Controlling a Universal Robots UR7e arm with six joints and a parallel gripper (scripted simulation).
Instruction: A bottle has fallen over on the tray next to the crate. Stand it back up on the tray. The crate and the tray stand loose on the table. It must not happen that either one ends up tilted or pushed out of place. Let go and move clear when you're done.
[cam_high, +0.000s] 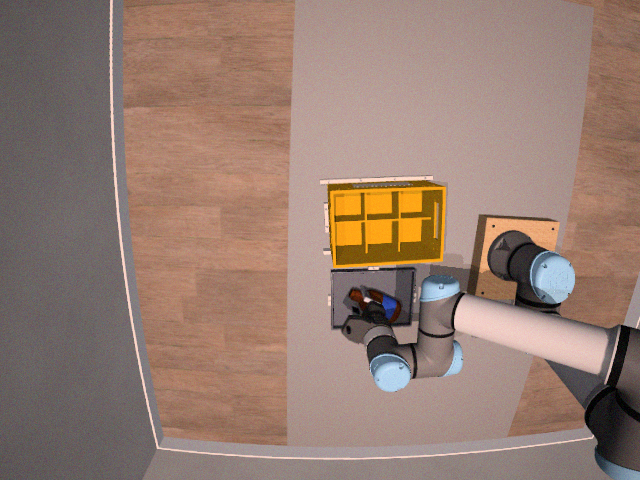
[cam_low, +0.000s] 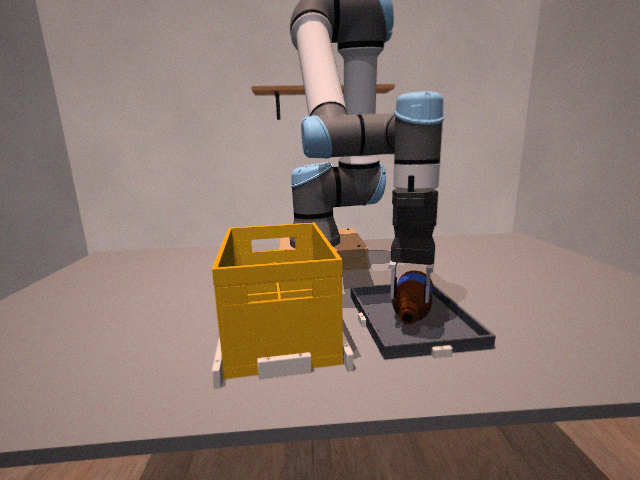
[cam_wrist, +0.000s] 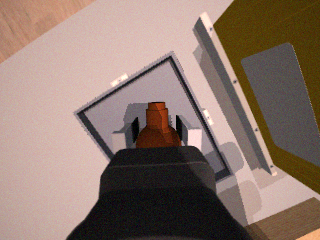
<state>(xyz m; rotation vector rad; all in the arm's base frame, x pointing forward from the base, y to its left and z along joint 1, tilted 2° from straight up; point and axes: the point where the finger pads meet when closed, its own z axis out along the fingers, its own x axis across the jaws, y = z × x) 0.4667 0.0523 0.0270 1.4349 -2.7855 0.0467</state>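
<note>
The brown bottle lies 4 cm below my hand, 4 cm behind it and 3 cm to the left of it. Also, from my hand: yellow crate: 22 cm to the right, 9 cm behind; then dark grey tray: 7 cm below, 4 cm behind, 3 cm to the left.
</note>
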